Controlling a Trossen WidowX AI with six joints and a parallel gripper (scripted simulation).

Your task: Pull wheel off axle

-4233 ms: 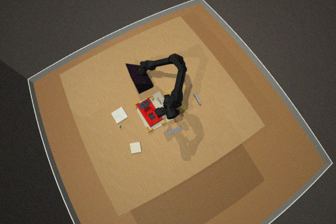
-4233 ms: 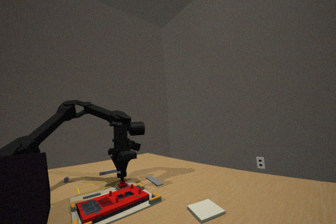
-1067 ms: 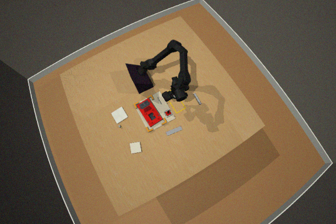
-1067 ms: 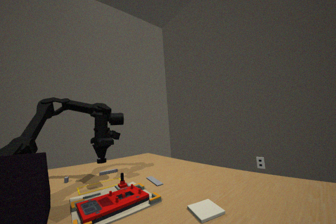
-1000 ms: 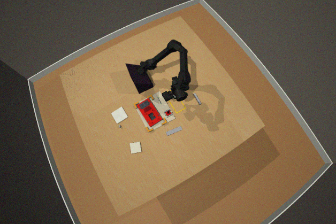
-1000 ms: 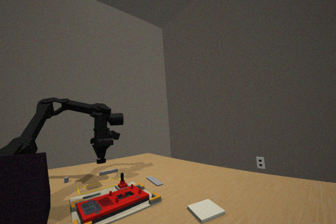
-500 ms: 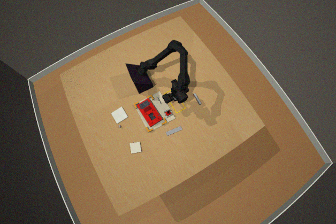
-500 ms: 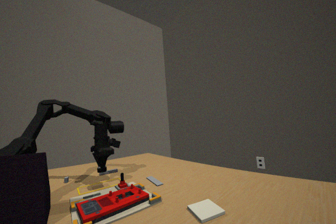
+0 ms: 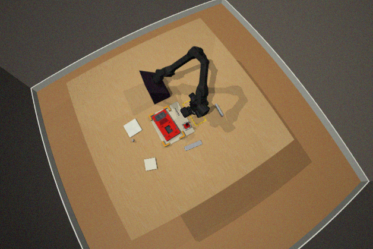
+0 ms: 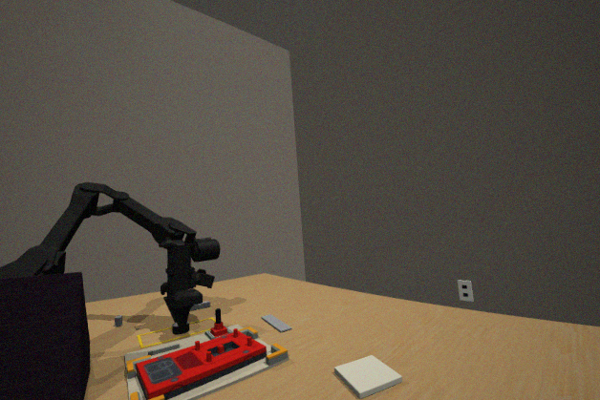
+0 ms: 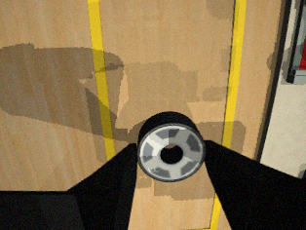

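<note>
Now: the wheel right at my gripper tip. Round my gripper tip: small grey block: 150 mm behind, 140 mm to the left; then upright axle: 70 mm ahead, 90 mm to the right, 30 mm above.
</note>
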